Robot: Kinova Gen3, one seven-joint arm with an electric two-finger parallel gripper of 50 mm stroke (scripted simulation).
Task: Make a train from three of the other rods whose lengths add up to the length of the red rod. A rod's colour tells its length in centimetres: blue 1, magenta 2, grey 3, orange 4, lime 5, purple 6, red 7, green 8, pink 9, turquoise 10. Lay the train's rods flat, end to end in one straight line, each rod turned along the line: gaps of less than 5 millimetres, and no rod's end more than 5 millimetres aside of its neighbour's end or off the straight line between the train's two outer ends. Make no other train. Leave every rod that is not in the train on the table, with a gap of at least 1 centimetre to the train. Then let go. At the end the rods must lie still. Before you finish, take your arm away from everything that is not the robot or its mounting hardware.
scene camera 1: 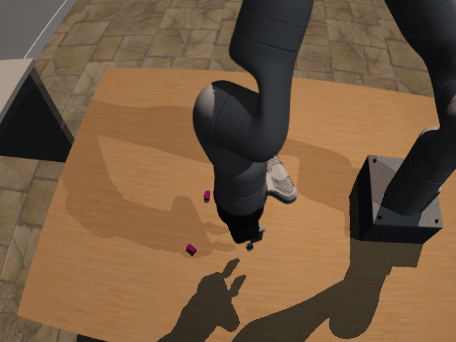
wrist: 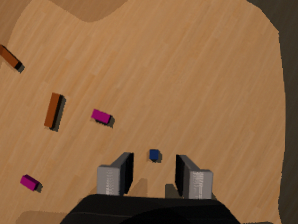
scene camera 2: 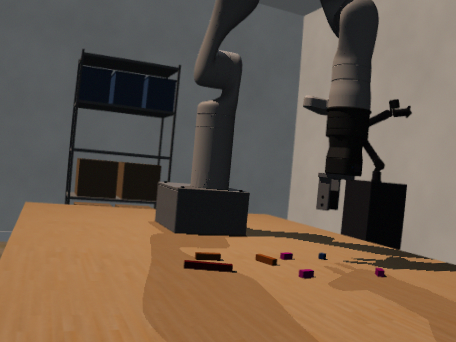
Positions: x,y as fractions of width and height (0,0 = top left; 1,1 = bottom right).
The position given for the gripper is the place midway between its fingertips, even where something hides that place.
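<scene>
The gripper (scene camera 2: 0.72,0.61) is visible, likewise in the wrist view (wrist: 0.52,0.75) and in scene camera 1 (scene camera 1: 0.55,0.68).
</scene>
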